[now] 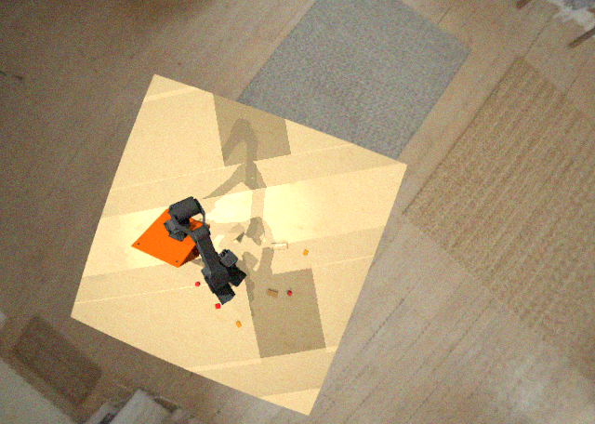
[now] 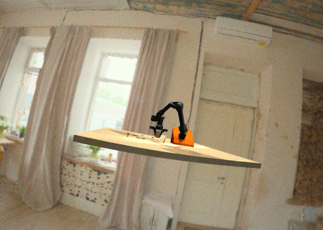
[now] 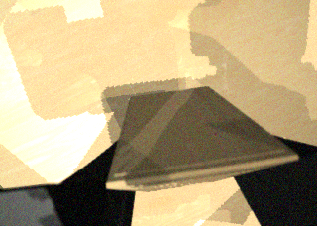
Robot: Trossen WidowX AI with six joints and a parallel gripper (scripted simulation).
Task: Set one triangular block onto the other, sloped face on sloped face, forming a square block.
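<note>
The triangular block lies 1 cm to the left of my gripper tip and 1 cm above it. Round my gripper tip: pale elongated block: 17 cm ahead, 14 cm to the left, 3 cm below.
</note>
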